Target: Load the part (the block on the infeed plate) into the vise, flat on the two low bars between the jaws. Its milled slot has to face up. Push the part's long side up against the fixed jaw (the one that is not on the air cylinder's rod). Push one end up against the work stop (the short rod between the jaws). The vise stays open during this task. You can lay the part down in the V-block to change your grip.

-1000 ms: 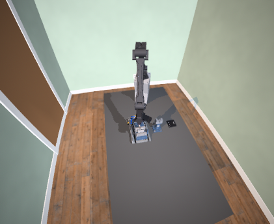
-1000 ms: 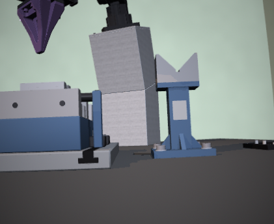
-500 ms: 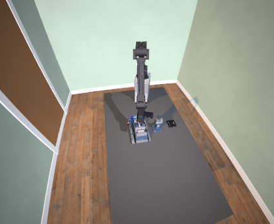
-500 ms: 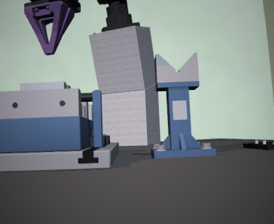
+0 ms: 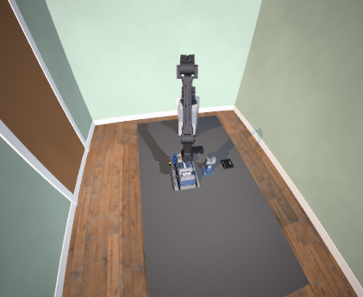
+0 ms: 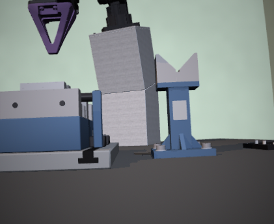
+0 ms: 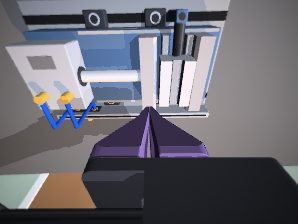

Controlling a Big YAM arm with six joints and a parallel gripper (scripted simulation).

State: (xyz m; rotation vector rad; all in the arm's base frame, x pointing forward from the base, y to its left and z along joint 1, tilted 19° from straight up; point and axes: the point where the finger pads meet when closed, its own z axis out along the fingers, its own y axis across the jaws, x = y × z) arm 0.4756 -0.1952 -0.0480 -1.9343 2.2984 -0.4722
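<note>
The part is 30 mm ahead of my hand, 10 mm to the right of it and 70 mm below it. The rest, counted from my hand: dark work stop rod: 40 mm ahead, 40 mm to the left, 80 mm below; then moving jaw: 100 mm below; then air cylinder rod: 50 mm behind, 10 mm to the left, 100 mm below.
</note>
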